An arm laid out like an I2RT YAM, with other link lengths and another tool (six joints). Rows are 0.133 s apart.
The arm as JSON. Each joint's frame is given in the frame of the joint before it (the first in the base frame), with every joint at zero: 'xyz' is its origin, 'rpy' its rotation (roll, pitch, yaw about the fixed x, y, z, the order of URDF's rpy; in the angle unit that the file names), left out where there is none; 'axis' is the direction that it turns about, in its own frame. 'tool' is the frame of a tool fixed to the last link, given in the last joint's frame.
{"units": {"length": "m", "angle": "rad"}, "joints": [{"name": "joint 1", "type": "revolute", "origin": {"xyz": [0.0, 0.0, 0.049]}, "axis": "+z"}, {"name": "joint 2", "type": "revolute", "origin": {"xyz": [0.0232, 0.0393, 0.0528], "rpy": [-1.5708, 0.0, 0.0]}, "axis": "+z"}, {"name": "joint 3", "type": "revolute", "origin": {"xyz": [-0.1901, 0.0, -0.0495], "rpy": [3.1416, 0.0, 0.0]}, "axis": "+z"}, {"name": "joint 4", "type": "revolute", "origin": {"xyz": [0.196, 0.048, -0.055]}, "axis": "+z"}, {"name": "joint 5", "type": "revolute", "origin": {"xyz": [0.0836, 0.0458, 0.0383], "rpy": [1.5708, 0.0, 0.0]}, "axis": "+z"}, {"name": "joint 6", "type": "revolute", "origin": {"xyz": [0.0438, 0.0, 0.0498], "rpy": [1.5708, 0.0, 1.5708]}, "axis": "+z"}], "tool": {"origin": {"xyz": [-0.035, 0.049, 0.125], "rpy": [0.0, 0.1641, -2.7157]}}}
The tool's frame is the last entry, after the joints.
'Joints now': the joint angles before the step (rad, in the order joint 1, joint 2, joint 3, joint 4, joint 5, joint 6). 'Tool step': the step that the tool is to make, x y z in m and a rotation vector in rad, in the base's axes. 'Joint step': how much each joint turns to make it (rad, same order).
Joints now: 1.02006, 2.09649, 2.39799, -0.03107, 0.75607, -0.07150
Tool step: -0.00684, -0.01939, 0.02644, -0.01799, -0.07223, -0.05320
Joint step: 0.01144, -0.07035, -0.06377, 0.10184, 0.03864, -0.12325
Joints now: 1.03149, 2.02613, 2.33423, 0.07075, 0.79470, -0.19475
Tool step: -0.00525, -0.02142, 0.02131, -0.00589, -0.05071, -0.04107
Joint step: -0.00210, -0.07814, -0.07240, 0.07579, 0.01665, -0.08403
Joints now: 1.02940, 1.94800, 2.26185, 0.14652, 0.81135, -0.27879
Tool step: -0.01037, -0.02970, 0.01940, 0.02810, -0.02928, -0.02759
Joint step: -0.00843, -0.13862, -0.13687, 0.05690, 0.01199, -0.02665
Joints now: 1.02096, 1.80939, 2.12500, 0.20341, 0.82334, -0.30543
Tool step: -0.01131, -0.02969, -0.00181, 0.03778, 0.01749, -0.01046
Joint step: -0.01386, -0.17799, -0.20840, 0.01822, 0.01412, 0.04744
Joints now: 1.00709, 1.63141, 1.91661, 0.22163, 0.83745, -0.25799
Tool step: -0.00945, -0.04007, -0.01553, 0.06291, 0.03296, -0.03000
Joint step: -0.03420, -0.21766, -0.26956, 0.02183, 0.02564, 0.08593
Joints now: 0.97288, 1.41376, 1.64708, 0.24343, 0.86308, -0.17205
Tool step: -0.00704, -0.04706, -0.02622, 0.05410, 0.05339, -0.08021
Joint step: -0.04274, -0.20618, -0.23656, -0.02040, 0.06644, 0.08168
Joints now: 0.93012, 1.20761, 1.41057, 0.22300, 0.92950, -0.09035
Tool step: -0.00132, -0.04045, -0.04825, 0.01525, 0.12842, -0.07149
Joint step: -0.07545, -0.15700, -0.13567, -0.23591, 0.03076, 0.17973
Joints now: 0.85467, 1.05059, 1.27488, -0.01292, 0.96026, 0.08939
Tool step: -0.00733, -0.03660, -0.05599, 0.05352, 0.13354, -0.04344
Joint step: -0.10028, -0.15877, -0.13964, -0.26183, -0.04471, 0.23343
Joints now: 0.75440, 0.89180, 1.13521, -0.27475, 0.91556, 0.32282
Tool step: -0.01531, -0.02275, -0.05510, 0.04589, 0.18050, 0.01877
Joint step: -0.12080, -0.10138, -0.05789, -0.29438, -0.16160, 0.18941
